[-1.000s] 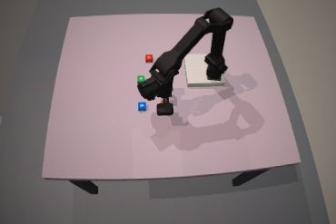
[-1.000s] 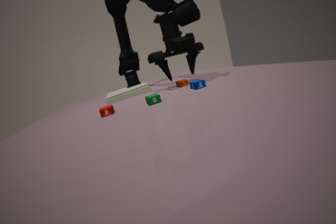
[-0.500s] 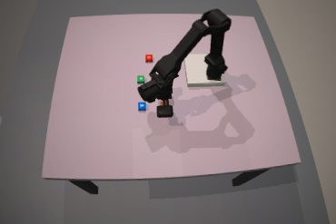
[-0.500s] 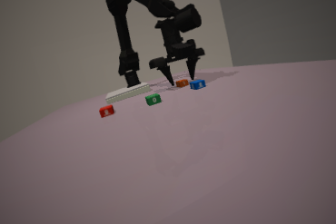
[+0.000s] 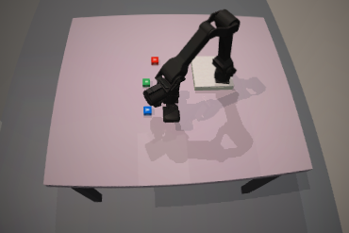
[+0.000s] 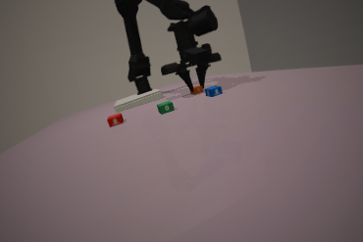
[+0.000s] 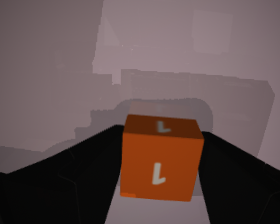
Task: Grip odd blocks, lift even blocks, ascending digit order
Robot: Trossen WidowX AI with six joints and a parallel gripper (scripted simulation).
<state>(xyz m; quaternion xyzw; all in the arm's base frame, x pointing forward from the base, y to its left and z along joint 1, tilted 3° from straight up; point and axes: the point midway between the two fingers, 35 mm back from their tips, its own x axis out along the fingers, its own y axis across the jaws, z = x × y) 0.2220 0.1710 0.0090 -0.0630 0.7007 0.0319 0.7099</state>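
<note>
The orange block is 10 mm behind my gripper tip. Also, from my gripper tip: red block 90 mm ahead, 240 mm to the right; green block 110 mm ahead, 120 mm to the right; blue block 90 mm ahead, 20 mm to the left.
</note>
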